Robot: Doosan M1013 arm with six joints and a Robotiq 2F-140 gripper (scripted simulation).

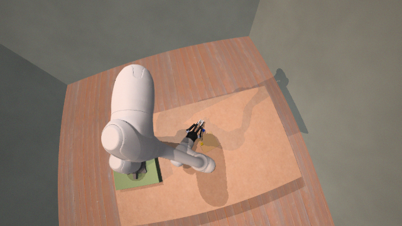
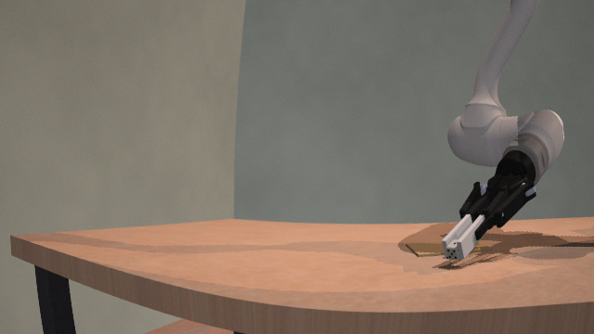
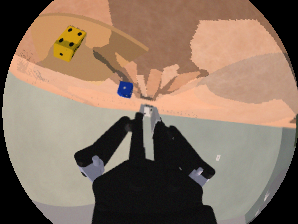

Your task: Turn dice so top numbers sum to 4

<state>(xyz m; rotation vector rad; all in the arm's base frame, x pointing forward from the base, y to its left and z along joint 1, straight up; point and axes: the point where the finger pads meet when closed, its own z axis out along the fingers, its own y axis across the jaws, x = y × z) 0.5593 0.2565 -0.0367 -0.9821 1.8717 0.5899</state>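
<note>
Now: the blue die 60 mm to the right of my hand, 30 mm below it and 20 mm ahead of it. Round my hand: yellow die (170 mm to the right, 30 mm below, 10 mm behind); tan mat (160 mm to the right, 40 mm below, 40 mm ahead); white die (20 mm to the left, 20 mm below, 10 mm ahead).
</note>
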